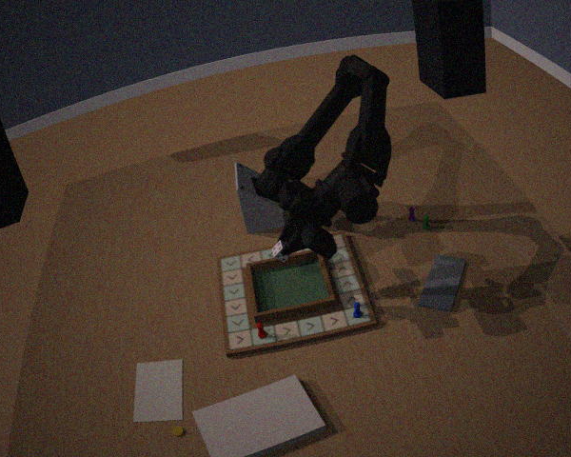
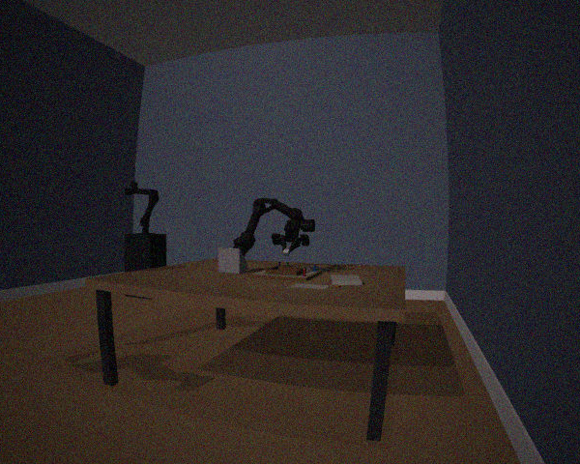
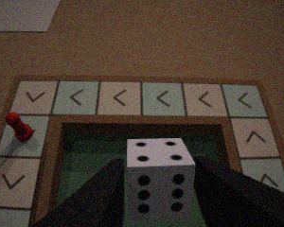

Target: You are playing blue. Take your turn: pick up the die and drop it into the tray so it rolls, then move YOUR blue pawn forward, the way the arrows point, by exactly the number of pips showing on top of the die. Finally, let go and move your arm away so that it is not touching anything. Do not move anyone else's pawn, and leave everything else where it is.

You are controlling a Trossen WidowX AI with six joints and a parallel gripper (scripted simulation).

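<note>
The white die is 10 mm below my gripper tip. From my gripper tip the other things lie so: blue pawn 120 mm ahead, 100 mm to the left, 90 mm below; red pawn 100 mm ahead, 80 mm to the right, 90 mm below; green tray 110 mm below.
</note>
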